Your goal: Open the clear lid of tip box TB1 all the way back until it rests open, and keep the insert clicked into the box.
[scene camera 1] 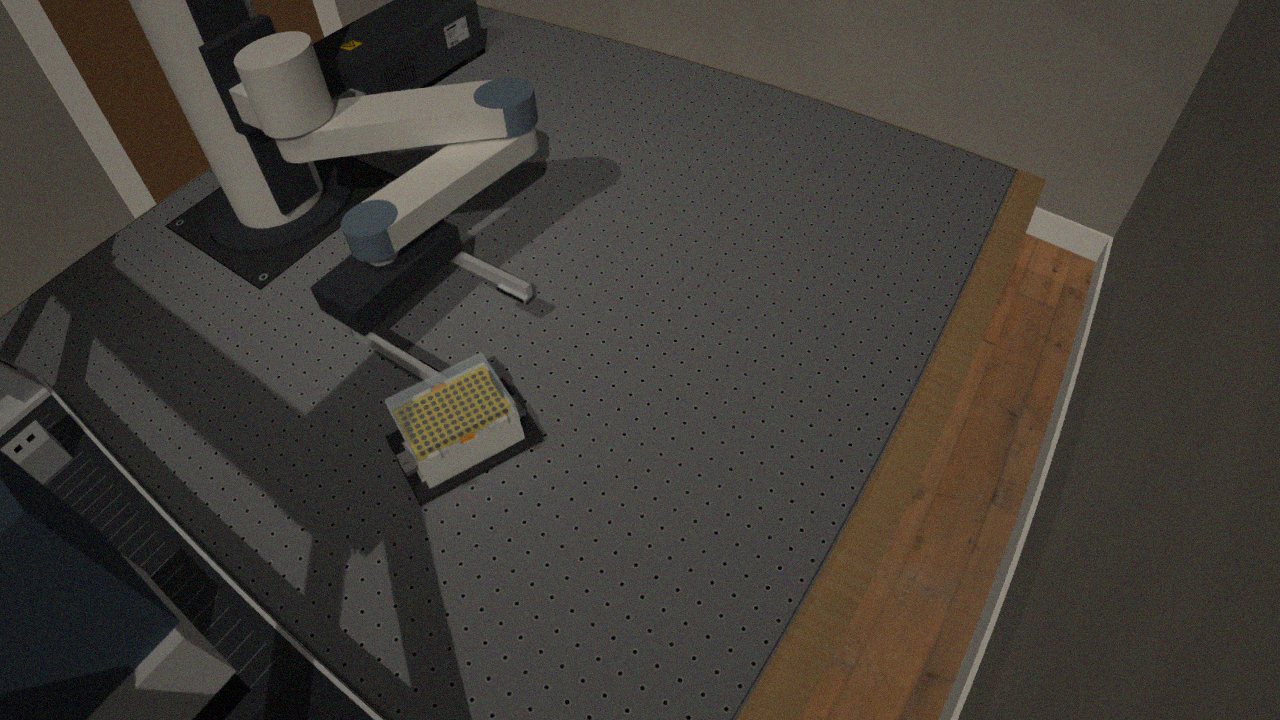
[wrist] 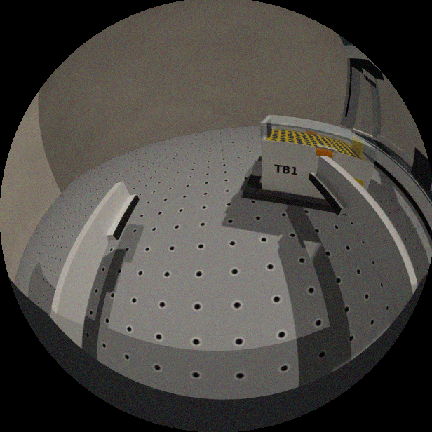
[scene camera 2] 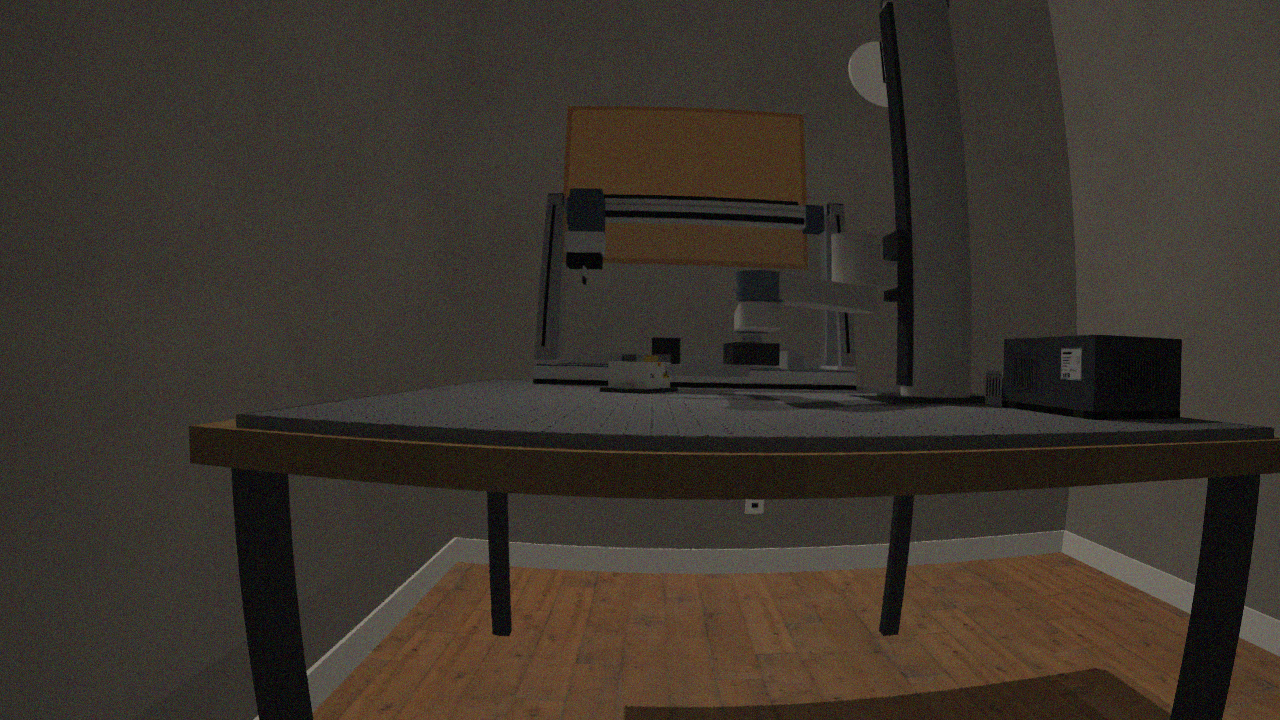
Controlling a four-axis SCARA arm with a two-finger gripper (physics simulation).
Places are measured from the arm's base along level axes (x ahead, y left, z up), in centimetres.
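Where they show: gripper, fingertip midpoint: (scene camera 1: 485, 334) (scene camera 2: 665, 369); arm's base, link origin: (scene camera 1: 283, 208).
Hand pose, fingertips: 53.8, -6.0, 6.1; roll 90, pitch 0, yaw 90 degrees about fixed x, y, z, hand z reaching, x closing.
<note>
Each offset is from my fingertips to the top centre of the thing, as dx, dy, dz. "spot": to the spot under its first point. Level surfaces: height alone.
Tip box TB1 {+5.0, -11.0, +2.9} (scene camera 1: 474, 455) (scene camera 2: 633, 376) (wrist: 280, 156) is white, upright in a black holder {spot: +12.0, -6.4, -4.1} (scene camera 1: 534, 436) (wrist: 290, 199). Its clear lid {spot: +0.9, -12.3, +2.9} (scene camera 1: 413, 392) (wrist: 305, 121) lies closed over the top. The yellow insert {+5.0, -11.0, +2.6} (scene camera 1: 456, 411) (wrist: 305, 139) shows through it, seated level in the box, with orange tabs at its edges. My gripper (scene camera 1: 482, 332) (wrist: 220, 172) is wide open and empty. One long finger reaches close to the box's near side, overlapping it in the wrist view; contact cannot be told. The other finger is well off to the side. The fingertips are too small to make out in scene camera 2.
The arm's column (scene camera 1: 214, 134) (scene camera 2: 930, 197) rises from a black base plate at the back. A black control box (scene camera 1: 402, 53) (scene camera 2: 1092, 376) stands beyond it. A gantry machine (scene camera 2: 702, 210) stands past the tip box, across the perforated table {dz -4.8} (scene camera 1: 716, 358) (scene camera 2: 447, 416).
</note>
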